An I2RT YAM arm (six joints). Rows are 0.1 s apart.
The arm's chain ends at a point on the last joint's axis. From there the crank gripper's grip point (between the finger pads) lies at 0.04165 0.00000 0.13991 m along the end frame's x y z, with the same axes.
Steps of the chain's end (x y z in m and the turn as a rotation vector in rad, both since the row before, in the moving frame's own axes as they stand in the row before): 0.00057 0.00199 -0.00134 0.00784 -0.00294 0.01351; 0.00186 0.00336 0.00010 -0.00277 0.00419 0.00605; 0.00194 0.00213 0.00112 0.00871 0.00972 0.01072; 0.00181 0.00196 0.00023 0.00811 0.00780 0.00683; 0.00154 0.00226 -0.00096 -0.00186 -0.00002 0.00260; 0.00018 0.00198 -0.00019 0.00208 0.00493 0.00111; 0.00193 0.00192 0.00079 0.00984 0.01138 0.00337; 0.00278 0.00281 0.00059 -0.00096 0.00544 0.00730; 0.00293 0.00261 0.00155 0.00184 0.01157 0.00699; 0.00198 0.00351 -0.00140 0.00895 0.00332 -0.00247
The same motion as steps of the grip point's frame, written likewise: 0.00016 0.00145 -0.00122 0.00784 -0.00294 0.01351; 0.00244 0.00400 -0.00008 -0.00277 0.00419 0.00605; 0.00330 0.00137 0.00071 0.00871 0.00972 0.01072; 0.00290 0.00111 -0.00010 0.00811 0.00780 0.00683; 0.00154 0.00263 -0.00096 -0.00186 -0.00002 0.00260; 0.00087 0.00174 -0.00040 0.00208 0.00493 0.00111; 0.00352 0.00069 0.00030 0.00984 0.01138 0.00337; 0.00354 0.00325 0.00036 -0.00096 0.00544 0.00730; 0.00455 0.00265 0.00106 0.00184 0.01157 0.00699; 0.00244 0.00215 -0.00155 0.00895 0.00332 -0.00247
